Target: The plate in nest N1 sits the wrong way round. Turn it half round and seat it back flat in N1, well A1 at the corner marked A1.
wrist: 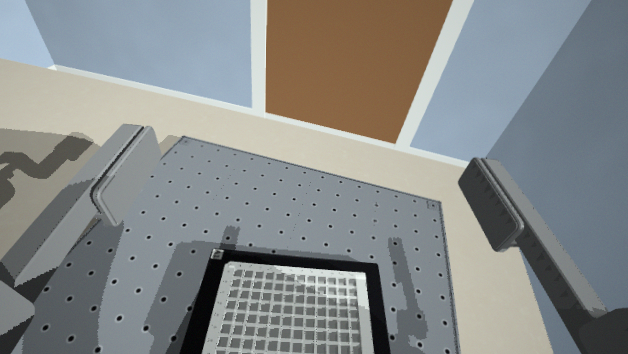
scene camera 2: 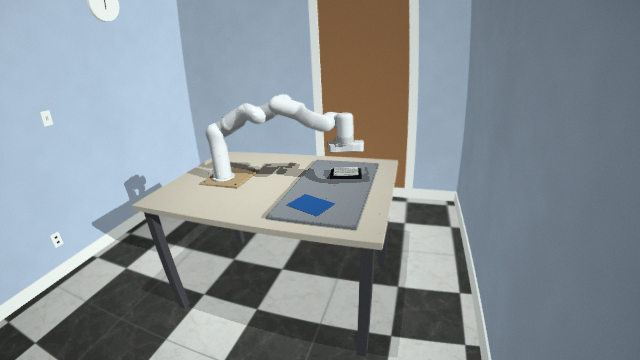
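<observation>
The white well plate lies in the black nest and looks flat. In the wrist view its lower part is cut off. The nest's corner mark is at its upper left in that view, beside a plate corner that looks cut off. Small marks run along the plate's top and left edges, too small to read. My gripper is open and empty, high above the plate, with its fingers wide apart.
The nest stands on a grey perforated board on the beige table. A blue square lies on the board, nearer the front edge. The arm's base stands on a wooden plate at the left.
</observation>
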